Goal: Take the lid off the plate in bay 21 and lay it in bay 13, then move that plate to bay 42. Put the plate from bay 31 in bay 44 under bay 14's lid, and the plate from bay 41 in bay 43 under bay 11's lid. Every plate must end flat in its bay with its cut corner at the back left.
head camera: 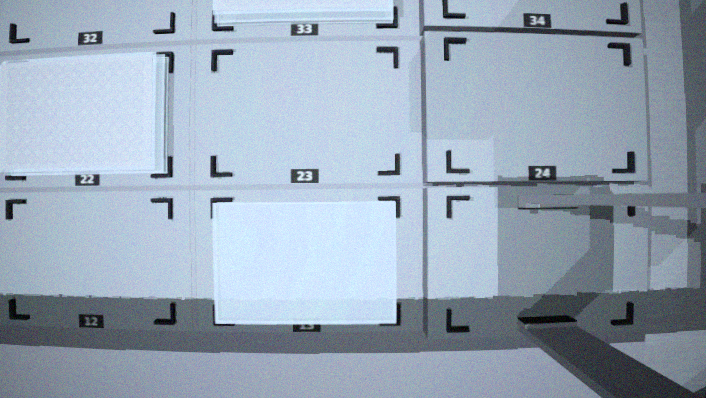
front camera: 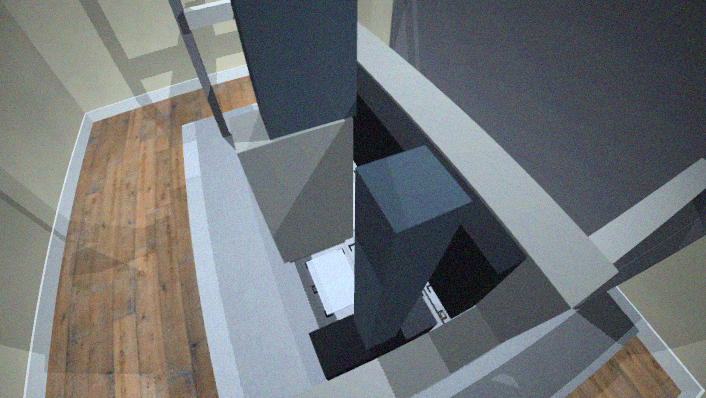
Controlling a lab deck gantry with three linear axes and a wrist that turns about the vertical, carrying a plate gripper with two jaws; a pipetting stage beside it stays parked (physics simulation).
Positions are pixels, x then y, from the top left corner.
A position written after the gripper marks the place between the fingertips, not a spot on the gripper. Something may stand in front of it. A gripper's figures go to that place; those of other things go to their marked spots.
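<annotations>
Gripper (front camera: pixel 367 352), 60 cm from the lens. Pale lid (front camera: pixel 333 277), 65 cm from the lens.
</annotations>
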